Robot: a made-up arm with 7 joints.
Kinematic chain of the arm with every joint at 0, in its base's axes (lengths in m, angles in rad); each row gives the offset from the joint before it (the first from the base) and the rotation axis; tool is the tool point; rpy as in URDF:
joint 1: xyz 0 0 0.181 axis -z
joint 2: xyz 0 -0.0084 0.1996 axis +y
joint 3: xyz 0 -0.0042 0.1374 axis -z
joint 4: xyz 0 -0.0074 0.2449 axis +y
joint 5: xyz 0 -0.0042 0.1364 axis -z
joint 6: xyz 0 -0.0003 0.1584 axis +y
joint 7: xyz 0 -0.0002 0.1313 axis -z
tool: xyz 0 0 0 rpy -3.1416 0 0
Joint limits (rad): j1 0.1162..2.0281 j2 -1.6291..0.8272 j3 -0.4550..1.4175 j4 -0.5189..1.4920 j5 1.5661..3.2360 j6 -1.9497..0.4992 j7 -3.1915..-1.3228
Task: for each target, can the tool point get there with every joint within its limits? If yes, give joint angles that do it. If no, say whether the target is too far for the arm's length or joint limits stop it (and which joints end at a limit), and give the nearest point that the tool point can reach.
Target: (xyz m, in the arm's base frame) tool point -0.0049 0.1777 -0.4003
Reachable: no: joint limits stop it (at a limit: joint 2, joint 4, joint 6) | nearest point -0.0190 0.6908 0.0816 | short by 0.704 m
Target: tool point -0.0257 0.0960 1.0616
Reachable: yes | joints 1.7904 -0.6540 0.2697 0.9303 2.0213 -0.6442 -1.5057
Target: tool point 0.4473 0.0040 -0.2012
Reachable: no: joint limits stop it (at a limit: joint 1, joint 2, joint 4) | nearest point 0.4853 -0.0333 0.3090 | short by 0.513 m
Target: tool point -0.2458 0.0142 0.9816
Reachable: yes | joints 0.9781 -0.8763 0.4408 1.2776 2.9013 -0.0516 -2.2100
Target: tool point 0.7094 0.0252 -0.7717
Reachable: no: too far | nearest point 0.4085 0.5713 0.1148 | short by 1.084 m
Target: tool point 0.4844 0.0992 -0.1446
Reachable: no: joint limits stop it (at a limit: joint 1, joint 2, joint 4) | nearest point 0.4929 0.0202 0.3151 | short by 0.467 m
